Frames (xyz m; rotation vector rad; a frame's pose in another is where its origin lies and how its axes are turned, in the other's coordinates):
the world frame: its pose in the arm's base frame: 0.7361 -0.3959 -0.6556 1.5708 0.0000 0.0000
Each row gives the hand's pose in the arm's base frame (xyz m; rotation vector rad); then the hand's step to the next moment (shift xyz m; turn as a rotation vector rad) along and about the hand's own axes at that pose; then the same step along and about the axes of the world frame.
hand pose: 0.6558 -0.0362 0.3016 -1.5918 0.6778 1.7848
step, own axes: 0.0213 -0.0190 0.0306 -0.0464 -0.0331 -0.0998
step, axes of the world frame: -0.0071 -0.0163 -0.0379 0.0932 0.0341 0.0580
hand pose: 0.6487 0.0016 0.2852 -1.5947 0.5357 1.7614
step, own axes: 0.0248 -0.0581 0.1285 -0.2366 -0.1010 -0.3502
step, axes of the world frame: -0.0470 0.0047 -0.1352 0.3165 0.1896 0.2296
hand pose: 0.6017 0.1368 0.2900 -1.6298 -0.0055 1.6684
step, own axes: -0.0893 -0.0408 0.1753 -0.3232 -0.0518 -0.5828
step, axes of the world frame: -0.1395 0.1267 -0.0698 0.4763 0.1970 0.4256
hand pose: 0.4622 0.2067 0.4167 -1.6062 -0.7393 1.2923
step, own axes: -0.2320 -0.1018 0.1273 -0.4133 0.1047 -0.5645
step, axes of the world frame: -0.1755 0.1839 0.1255 0.4205 0.0906 0.5616
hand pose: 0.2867 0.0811 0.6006 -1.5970 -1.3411 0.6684
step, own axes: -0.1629 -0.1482 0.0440 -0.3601 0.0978 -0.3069
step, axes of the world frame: -0.1475 0.0888 0.1442 0.2121 -0.0070 0.4341
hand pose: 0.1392 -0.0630 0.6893 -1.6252 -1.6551 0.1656
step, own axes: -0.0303 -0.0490 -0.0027 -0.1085 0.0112 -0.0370
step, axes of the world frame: -0.0411 0.0178 0.0364 0.0161 -0.0288 0.1104
